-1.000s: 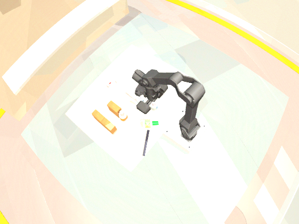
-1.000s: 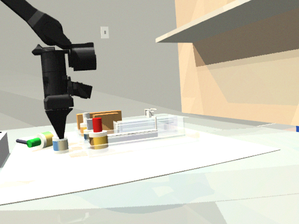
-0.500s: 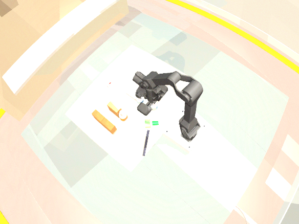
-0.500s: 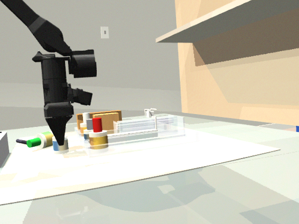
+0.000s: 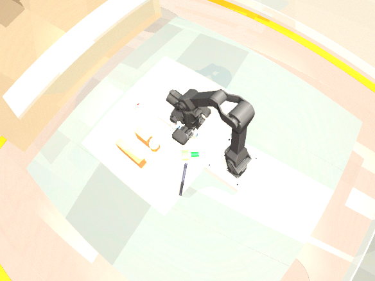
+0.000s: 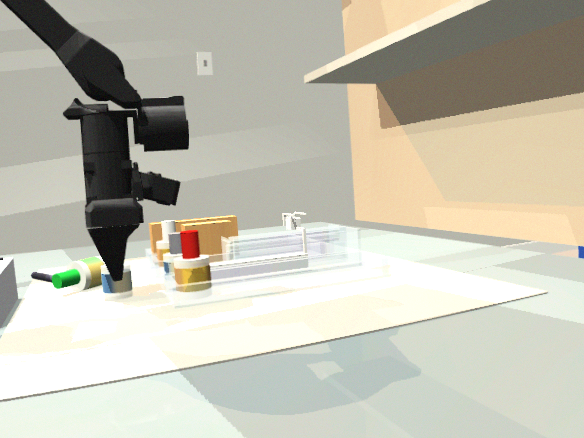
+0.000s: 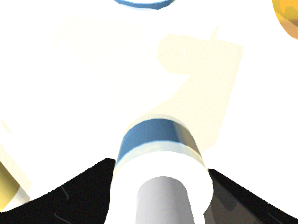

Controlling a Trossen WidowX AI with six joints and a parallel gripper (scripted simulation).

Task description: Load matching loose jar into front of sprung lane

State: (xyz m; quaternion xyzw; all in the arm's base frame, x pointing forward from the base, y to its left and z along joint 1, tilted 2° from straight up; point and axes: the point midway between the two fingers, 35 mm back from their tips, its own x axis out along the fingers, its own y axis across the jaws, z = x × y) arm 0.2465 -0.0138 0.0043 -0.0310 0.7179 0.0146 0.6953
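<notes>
Now: the clear sprung lane 23 cm ahead of my gripper tip, 5 cm to the left of it and 1 cm below it. From my gripper tip the other things lie so: dark rod 18 cm to the left, 10 cm behind, 2 cm below.
</notes>
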